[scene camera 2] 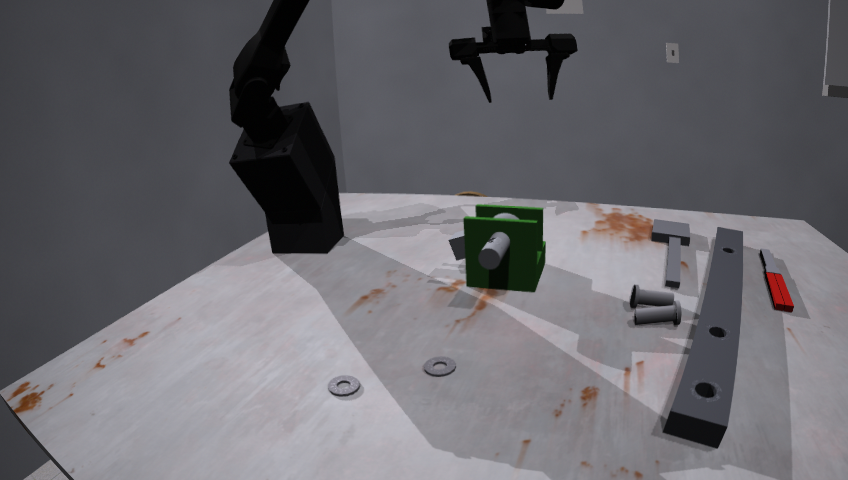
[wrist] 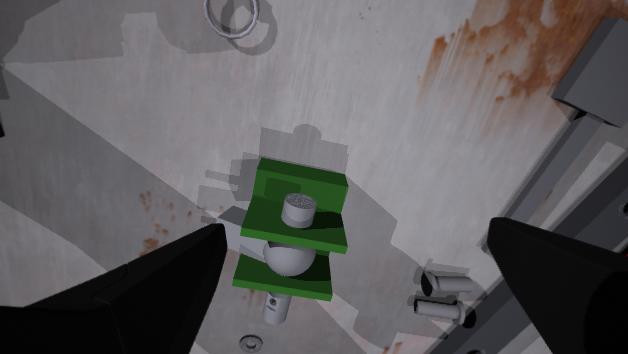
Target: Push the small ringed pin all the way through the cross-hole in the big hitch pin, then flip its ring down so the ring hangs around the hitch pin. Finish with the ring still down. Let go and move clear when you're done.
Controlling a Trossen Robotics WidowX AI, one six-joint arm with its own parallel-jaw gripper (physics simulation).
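Pixels of known places: gripper, fingertip midpoint: [scene camera 2: 521,100] [wrist: 354,233]; arm's base at its link origin: [scene camera 2: 268,131].
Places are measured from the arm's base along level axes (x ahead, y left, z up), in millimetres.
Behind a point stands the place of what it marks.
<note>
The big grey hitch pin [scene camera 2: 495,252] @(z -143, x 347, y -51 mm) [wrist: 276,314] @(z -139, x 340, y -37 mm) passes through both plates of a green bracket [scene camera 2: 520,274] @(z -192, x 365, y 2 mm) [wrist: 303,174] @(z -191, x 337, y 93 mm). Its free end sticks out on the near side, and an open cross-hole [wrist: 273,301] @(z -147, x 335, y -30 mm) shows in it. A rounded grey ball sits around the pin between the plates. A thin silver ring [wrist: 233,36] @(z -207, x 250, y 200 mm) shows at the top edge of the wrist view, beyond the bracket; the small pin's shaft does not show there. I cannot make out the ringed pin in the scene view. My gripper [scene camera 2: 520,99] @(z 10, x 342, y 155 mm) [wrist: 354,233] @(z 10, x 342, y 155 mm) is open and empty, high above the bracket.
A grey block [scene camera 2: 457,247] @(z -170, x 278, y 17 mm) [wrist: 240,235] @(z -125, x 293, y 55 mm) adjoins the bracket's left side. Two headed pins [scene camera 2: 654,297] @(z -199, x 541, y -19 mm) [scene camera 2: 654,315] @(z -200, x 539, y -61 mm) lie right of it, near a hammer [scene camera 2: 673,261] @(z -203, x 583, y 106 mm), a long holed bar [scene camera 2: 721,285] @(z -190, x 638, y 9 mm) and a red-handled tool [scene camera 2: 778,291] @(z -205, x 737, y 35 mm). Two washers [scene camera 2: 332,388] @(z -212, x 247, y -241 mm) [scene camera 2: 428,366] @(z -212, x 316, y -177 mm) lie in front.
</note>
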